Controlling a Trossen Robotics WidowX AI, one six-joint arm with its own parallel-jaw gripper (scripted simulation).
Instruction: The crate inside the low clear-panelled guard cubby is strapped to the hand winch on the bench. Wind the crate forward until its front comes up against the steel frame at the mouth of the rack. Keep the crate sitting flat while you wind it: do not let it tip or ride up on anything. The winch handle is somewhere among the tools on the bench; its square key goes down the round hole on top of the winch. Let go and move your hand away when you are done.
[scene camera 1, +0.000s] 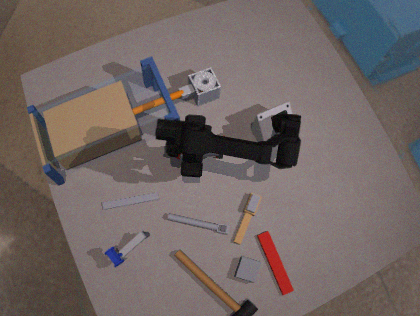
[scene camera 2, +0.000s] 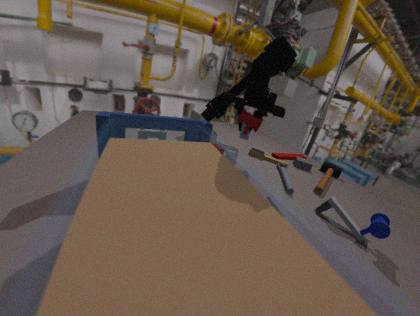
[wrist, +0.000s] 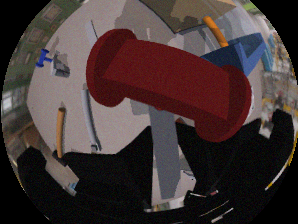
Path:
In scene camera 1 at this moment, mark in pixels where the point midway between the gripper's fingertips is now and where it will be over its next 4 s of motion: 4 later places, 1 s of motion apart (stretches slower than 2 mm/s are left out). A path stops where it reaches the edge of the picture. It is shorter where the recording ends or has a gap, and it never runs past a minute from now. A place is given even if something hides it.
My gripper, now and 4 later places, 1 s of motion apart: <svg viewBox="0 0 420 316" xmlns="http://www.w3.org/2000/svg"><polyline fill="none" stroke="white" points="193,154 191,105 218,59 221,55 221,60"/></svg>

